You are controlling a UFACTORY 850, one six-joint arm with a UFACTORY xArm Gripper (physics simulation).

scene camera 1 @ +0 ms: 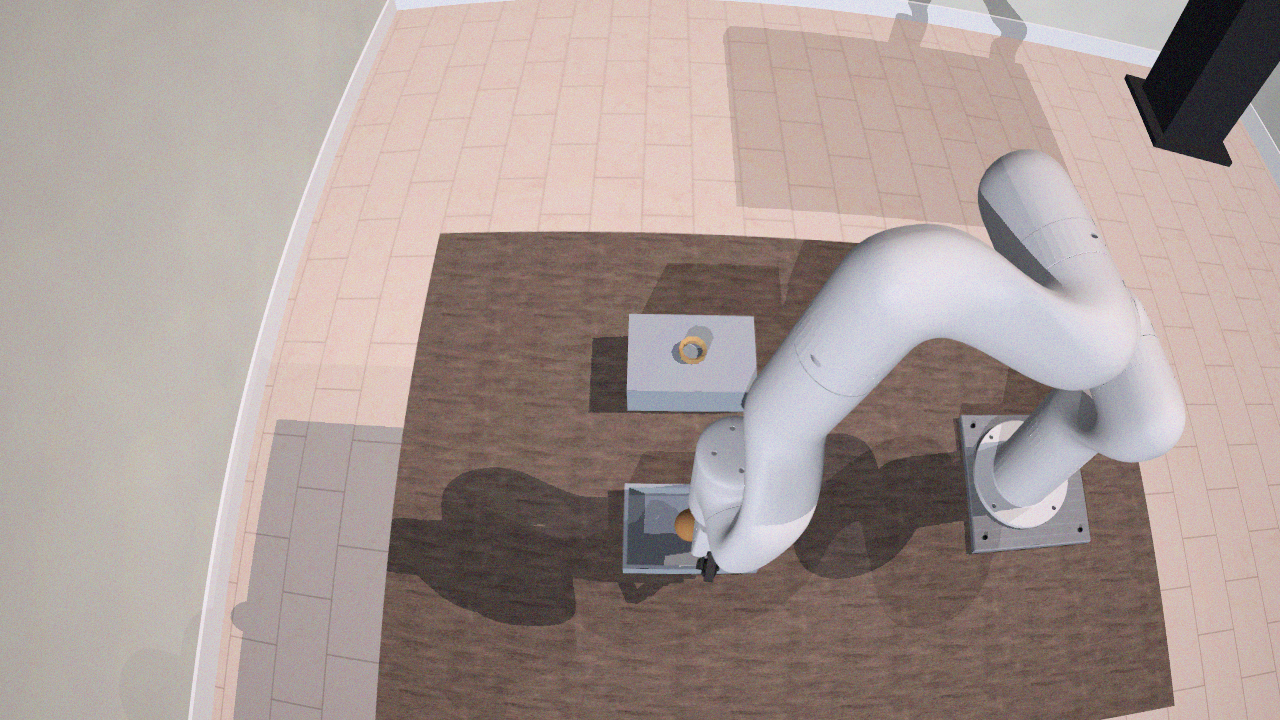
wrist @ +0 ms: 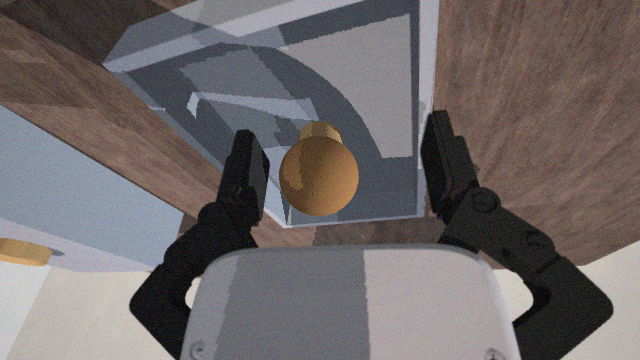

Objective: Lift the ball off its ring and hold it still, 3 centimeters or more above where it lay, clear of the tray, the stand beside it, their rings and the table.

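The orange ball [scene camera 1: 685, 524] [wrist: 319, 176] rests on its yellow ring [wrist: 320, 131] inside the grey tray [scene camera 1: 627, 537] [wrist: 426, 75]. In scene camera 1 the arm hides part of the ball and the tray's right part. My gripper [wrist: 339, 138] is open and empty. In the wrist view its black fingers stand apart to the left and right of the ball, with the ball nearer the left finger. One black finger shows by the tray's front wall in scene camera 1; the other is hidden there. How high the fingertips are relative to the ball is hard to tell.
A grey box-shaped stand [scene camera 1: 653, 358] [wrist: 75, 170] is behind the tray in scene camera 1 and at the left in the wrist view. A yellow ring [scene camera 1: 682, 358] [wrist: 22, 251] lies on its top. Both stand on the brown table [scene camera 1: 501, 402] [wrist: 530, 100].
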